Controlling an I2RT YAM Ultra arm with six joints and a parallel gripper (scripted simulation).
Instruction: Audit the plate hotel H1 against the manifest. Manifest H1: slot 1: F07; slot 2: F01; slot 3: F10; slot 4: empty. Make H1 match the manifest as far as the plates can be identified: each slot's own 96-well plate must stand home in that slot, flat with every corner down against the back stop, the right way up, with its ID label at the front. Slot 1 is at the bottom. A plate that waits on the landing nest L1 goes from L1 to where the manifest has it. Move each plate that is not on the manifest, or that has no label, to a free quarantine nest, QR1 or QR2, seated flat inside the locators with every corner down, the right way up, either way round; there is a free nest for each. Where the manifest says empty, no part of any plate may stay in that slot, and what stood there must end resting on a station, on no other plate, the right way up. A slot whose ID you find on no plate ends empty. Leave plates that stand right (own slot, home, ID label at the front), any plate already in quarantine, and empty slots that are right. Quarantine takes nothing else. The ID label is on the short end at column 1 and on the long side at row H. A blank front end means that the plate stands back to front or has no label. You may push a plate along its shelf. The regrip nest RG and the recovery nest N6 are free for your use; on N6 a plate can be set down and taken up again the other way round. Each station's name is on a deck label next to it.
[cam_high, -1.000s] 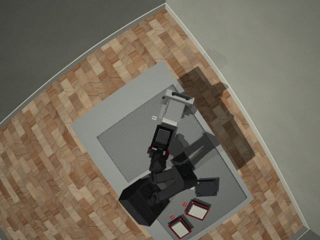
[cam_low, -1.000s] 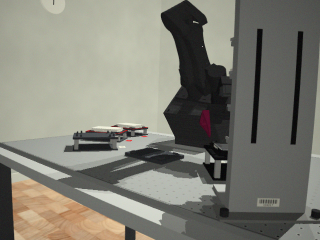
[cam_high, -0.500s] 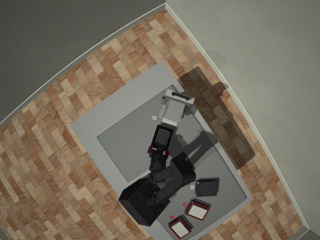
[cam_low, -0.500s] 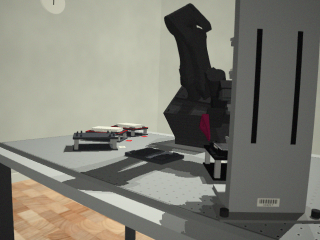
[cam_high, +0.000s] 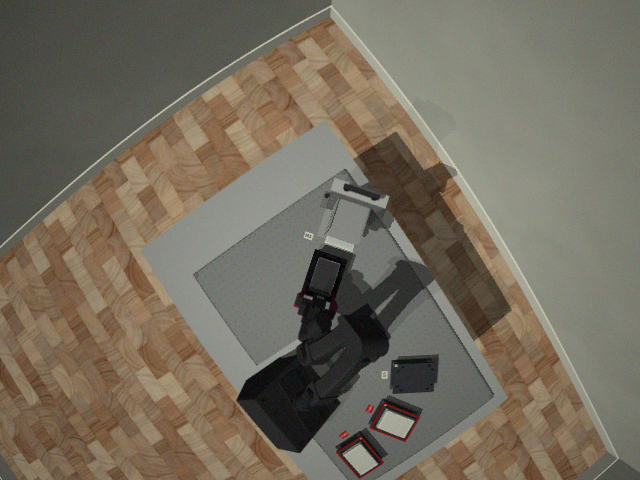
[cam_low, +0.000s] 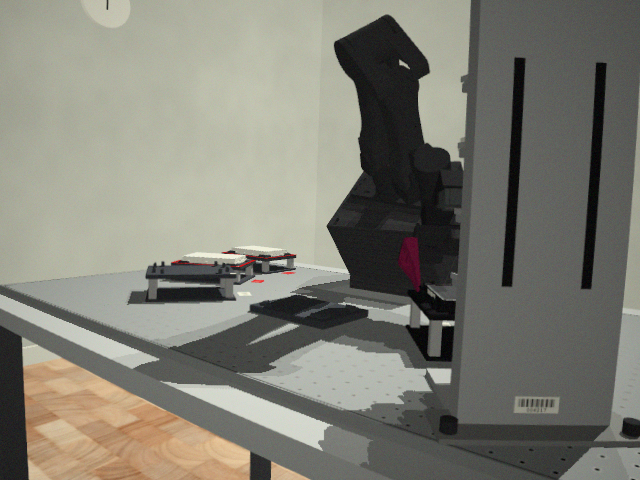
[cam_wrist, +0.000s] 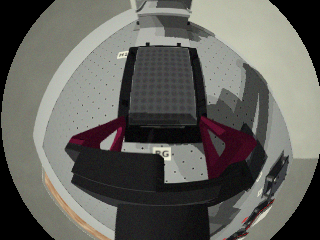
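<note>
My gripper is now 40 mm short of the dark 96-well plate and 40 mm to the right of it. Also, from my hand: N6 deck label: 120 mm ahead, 310 mm to the right, 70 mm below; H1 deck label: 50 mm ahead, 200 mm to the left, 70 mm below; grey hotel back wall: 210 mm ahead, 230 mm to the left, 130 mm above.
</note>
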